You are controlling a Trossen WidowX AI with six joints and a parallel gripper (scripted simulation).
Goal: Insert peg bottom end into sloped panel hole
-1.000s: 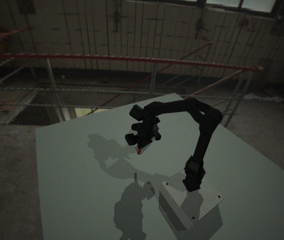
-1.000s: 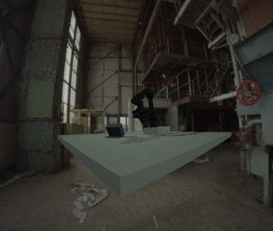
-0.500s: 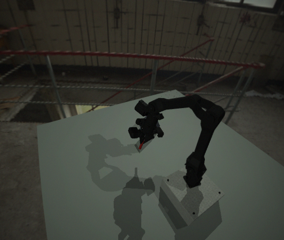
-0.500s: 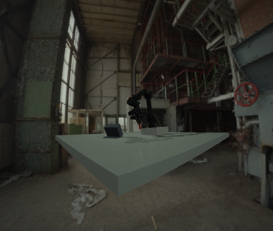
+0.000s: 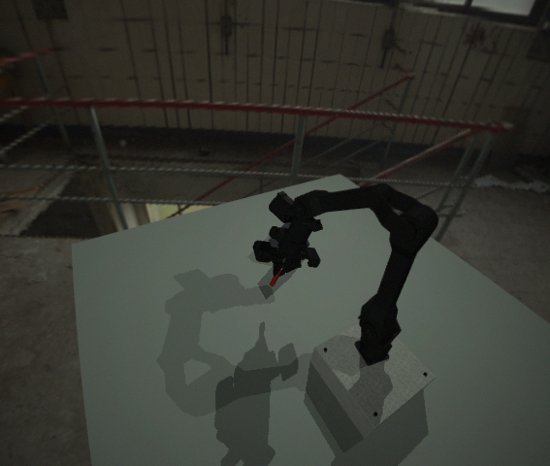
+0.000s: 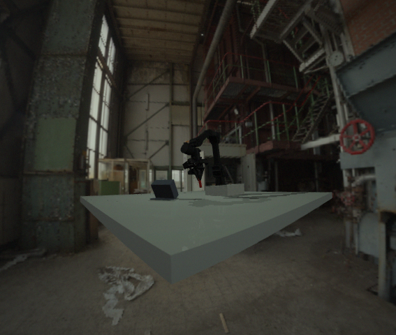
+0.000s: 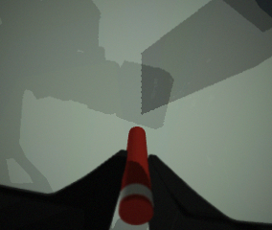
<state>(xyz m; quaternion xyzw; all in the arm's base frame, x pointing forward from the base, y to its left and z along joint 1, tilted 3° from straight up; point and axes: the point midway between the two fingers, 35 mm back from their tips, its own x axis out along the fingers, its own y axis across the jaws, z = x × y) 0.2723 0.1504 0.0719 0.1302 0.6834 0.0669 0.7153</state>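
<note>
My gripper tip is now 170 mm short of the panel, 120 mm to the left of it and 50 mm above it. From my gripper tip the other things lie so: red peg: 20 mm above.
</note>
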